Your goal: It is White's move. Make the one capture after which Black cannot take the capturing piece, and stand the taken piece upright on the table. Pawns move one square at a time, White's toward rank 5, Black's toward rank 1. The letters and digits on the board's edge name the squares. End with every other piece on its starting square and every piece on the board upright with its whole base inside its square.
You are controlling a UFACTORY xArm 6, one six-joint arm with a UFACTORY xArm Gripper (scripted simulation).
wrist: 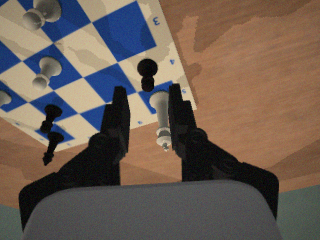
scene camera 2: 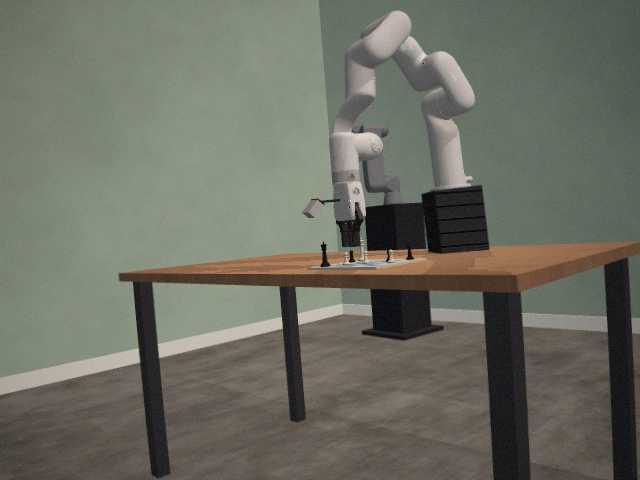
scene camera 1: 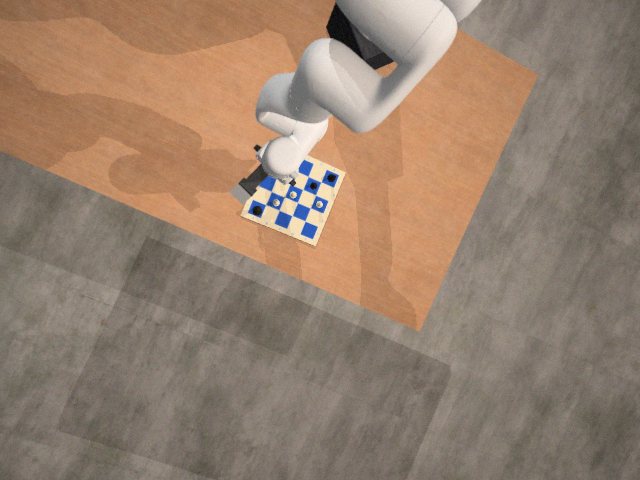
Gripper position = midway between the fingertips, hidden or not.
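Observation:
Gripper [scene camera 2: 351,246], also [scene camera 1: 273,168] and [wrist: 148,99]. Blue-and-cream chessboard [scene camera 1: 299,217], also [wrist: 97,52]. Tall white piece [wrist: 159,100].

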